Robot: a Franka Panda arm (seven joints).
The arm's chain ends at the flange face. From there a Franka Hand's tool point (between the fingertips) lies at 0.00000 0.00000 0.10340 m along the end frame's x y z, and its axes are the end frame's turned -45 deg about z.
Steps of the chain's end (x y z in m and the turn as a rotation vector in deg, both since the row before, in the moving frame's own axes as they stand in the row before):
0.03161, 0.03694, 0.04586, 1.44, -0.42, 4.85
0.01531, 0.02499, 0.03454, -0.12, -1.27, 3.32
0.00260, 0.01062, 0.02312, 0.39, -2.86, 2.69
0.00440, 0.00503, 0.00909, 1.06, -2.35, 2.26
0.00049, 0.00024, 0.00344, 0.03, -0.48, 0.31
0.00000, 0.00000, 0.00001, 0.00, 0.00, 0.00
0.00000, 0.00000, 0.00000, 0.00, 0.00, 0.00
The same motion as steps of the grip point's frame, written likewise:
-0.00237, 0.04616, 0.04582, 1.32, 0.72, 4.85
-0.00857, 0.02698, 0.03451, 0.81, -0.98, 3.32
-0.00872, 0.00513, 0.02299, 2.30, -1.75, 2.69
-0.00200, 0.00229, 0.00899, 2.41, -0.91, 2.26
-0.00040, -0.00014, 0.00344, 0.36, -0.32, 0.31
0.00000, 0.00000, 0.00001, 0.00, 0.00, 0.00
0.00000, 0.00000, 0.00000, 0.00, 0.00, 0.00

